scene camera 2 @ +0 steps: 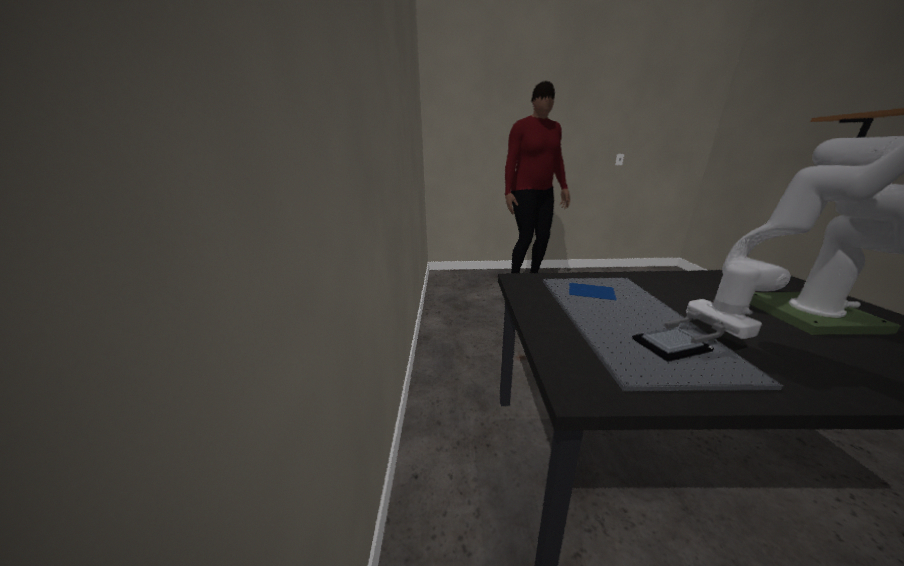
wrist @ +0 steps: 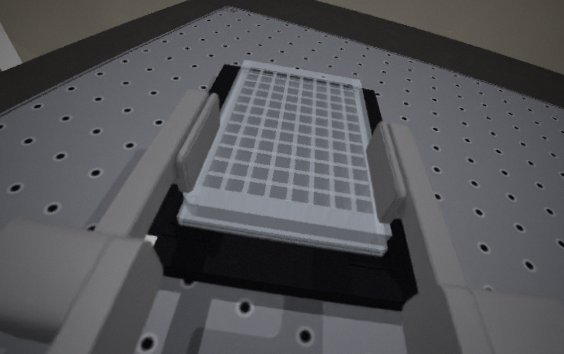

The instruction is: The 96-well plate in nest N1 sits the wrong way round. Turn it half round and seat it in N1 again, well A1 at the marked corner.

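Observation:
The clear 96-well plate [scene camera 2: 669, 341] [wrist: 292, 112] lies over the black nest [scene camera 2: 650, 348] [wrist: 285, 275], its long sides running away from the wrist camera. A strip of nest shows in front of its near end; I cannot tell whether it is fully seated. A small white mark [wrist: 151, 240] shows at the nest's near left corner. The A1 lettering cannot be read. My gripper [scene camera 2: 687, 333] [wrist: 293, 157] is shut with nothing gripped. Its two pads stand at the plate's long edges, nearer the close end; whether they touch the plate is hard to tell.
The grey perforated board [scene camera 2: 707, 373] [wrist: 480, 200] lies on the black table [scene camera 2: 547, 360]. A flat blue rectangle [scene camera 2: 591, 291] lies at the board's far end. The green base plate [scene camera 2: 823, 324] carries the white arm [scene camera 2: 837, 266] at the right. A person [scene camera 2: 535, 160] stands behind the table.

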